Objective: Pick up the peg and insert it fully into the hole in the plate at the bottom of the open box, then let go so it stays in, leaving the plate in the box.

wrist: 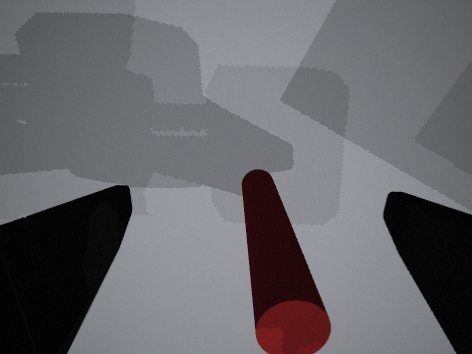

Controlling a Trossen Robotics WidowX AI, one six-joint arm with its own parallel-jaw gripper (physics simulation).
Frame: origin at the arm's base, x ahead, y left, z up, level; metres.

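Seen in the pictures: gripper, fingertip midpoint: (258, 201).
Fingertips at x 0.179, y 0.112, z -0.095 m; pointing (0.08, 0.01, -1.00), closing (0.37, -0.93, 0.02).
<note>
A point is followed by its place in that frame.
A dark red peg (277, 245) @(x 0.182, y 0.112, z -0.060 m) stands upright on the grey surface, with its brighter red top end near the lower edge of the wrist view and its base near the middle. My gripper (258, 201) @(x 0.179, y 0.112, z -0.095 m) is open, one black finger at the left and one at the right. The peg shows in the gap between the fingers, a little right of the middle, and neither finger touches it. The box, the plate and its hole do not show in this view.
The grey table top (190, 280) @(x 0.118, y 0.118, z -0.122 m) lies under the peg. Grey shadows fall over its upper part, some at the left and middle and large straight-edged ones at the upper right.
</note>
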